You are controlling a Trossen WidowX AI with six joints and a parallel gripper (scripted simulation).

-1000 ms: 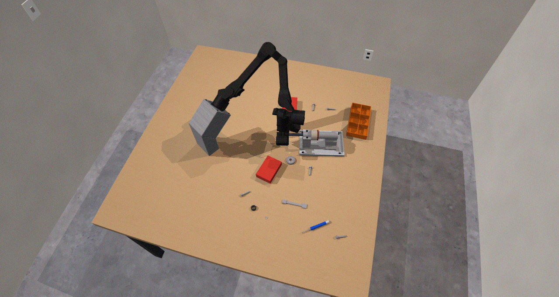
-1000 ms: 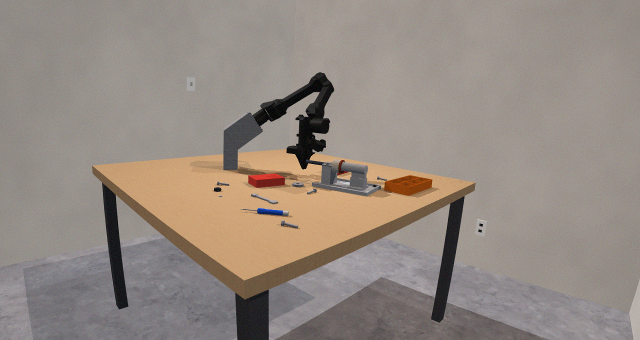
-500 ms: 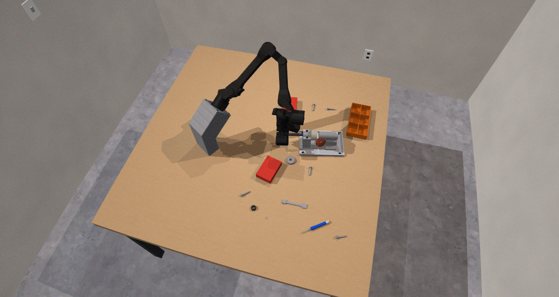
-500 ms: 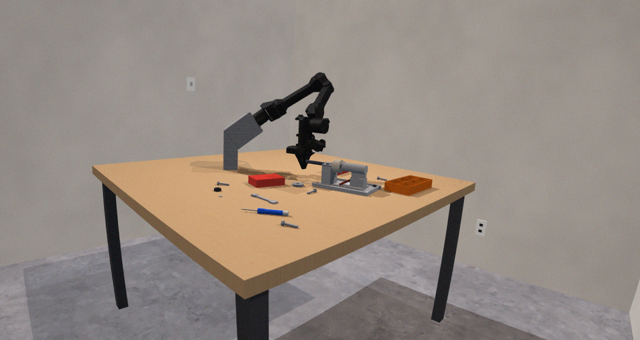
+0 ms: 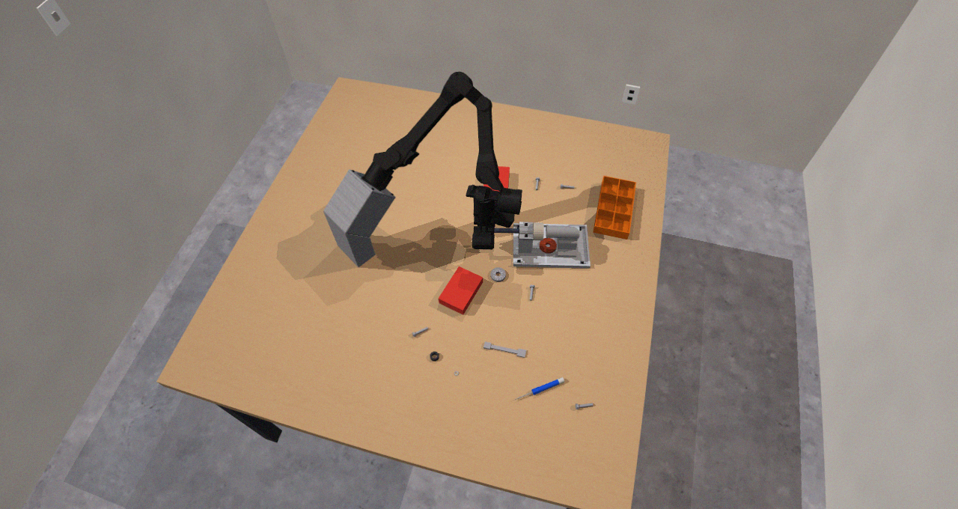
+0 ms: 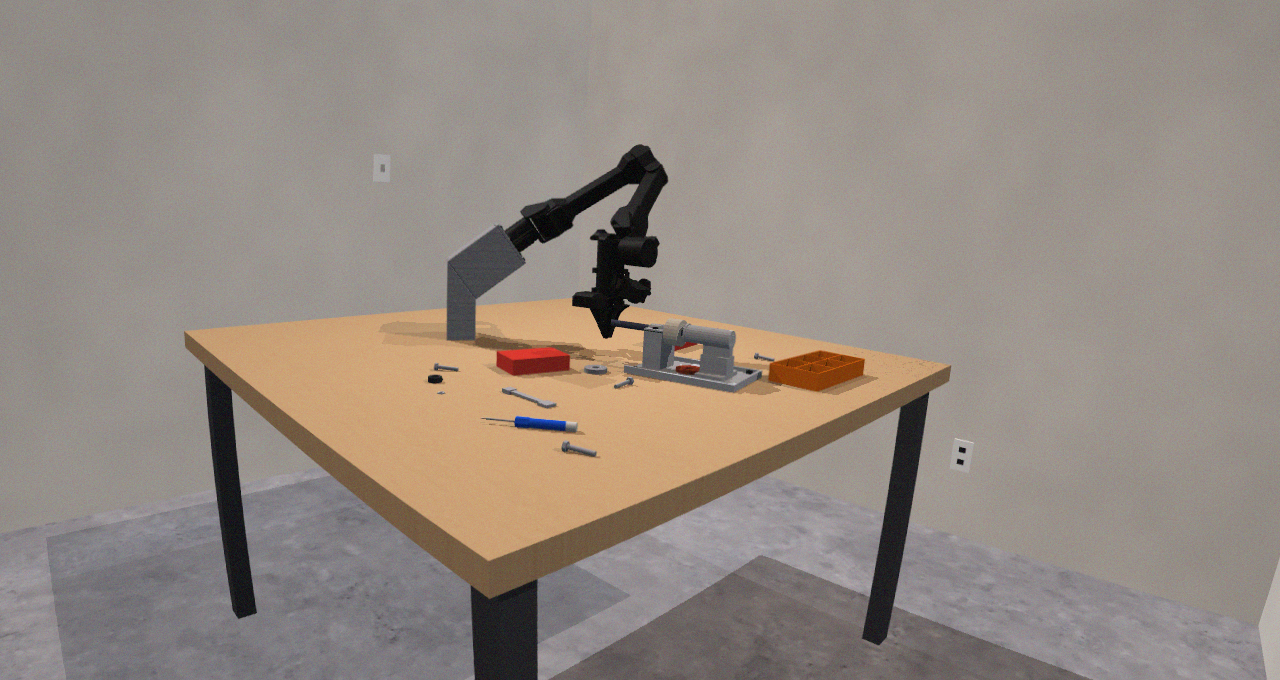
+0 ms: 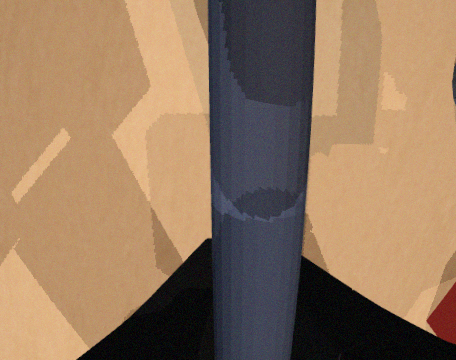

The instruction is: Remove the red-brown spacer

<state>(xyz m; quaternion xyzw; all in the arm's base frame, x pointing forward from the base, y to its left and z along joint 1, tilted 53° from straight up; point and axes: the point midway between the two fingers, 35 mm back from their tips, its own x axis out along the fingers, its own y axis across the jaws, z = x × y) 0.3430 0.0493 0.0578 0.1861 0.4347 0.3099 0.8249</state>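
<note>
Right now the shaft is 7 cm ahead of my hand and 3 cm to the left of it. Also, from my hand: grey fixture: 19 cm ahead, 8 cm to the left, 3 cm below; then red-brown spacer: 18 cm ahead, 7 cm to the left, 7 cm below; then wrench: 29 cm to the right, 19 cm ahead, 8 cm below.
</note>
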